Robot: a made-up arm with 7 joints.
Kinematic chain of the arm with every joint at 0, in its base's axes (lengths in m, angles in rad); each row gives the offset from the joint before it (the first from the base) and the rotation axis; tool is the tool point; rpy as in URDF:
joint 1: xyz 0 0 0.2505 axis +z
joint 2: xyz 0 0 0 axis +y
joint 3: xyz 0 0 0.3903 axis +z
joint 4: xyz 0.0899 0 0 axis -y
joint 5: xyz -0.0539 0 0.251 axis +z
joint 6: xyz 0 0 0 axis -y
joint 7: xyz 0.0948 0 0 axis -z
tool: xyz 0 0 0 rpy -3.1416 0 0
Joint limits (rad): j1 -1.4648..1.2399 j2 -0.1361..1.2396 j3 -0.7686..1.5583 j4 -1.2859..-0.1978 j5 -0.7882..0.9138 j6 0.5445..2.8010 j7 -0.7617..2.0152
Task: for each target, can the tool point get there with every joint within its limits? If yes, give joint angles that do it. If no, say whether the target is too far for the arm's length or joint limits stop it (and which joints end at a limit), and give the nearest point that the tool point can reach.
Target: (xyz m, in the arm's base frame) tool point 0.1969 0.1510 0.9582
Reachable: yes | joints 0.4734 0.0616 0.2318 -0.5909 0.0709 1.9499 -0.2713
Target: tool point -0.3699 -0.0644 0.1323
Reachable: no: joint limits stop it (at a limit: joint 1, joint 2, joint 3, joint 4, joint 6) | nearest point -0.2311 -0.5396 0.1548 | short by 0.496 m
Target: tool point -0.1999 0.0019 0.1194
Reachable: no: joint limits stop it (at a limit: joint 1, joint 2, joint 3, joint 4, joint 6) | nearest point -0.2189 -0.5388 0.1407 | short by 0.541 m
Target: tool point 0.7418 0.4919 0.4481
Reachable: no: too far | nearest point 0.6119 0.4057 0.4135 | short by 0.160 m
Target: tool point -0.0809 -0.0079 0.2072
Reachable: no: joint limits stop it (at a limit: joint 1, joint 2, joint 3, joint 4, joint 6) | nearest point -0.2161 -0.5391 0.1380 | short by 0.552 m
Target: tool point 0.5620 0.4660 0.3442
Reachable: yes | joints 0.4797 1.0779 0.5749 -0.8591 0.3707 1.8499 1.2693
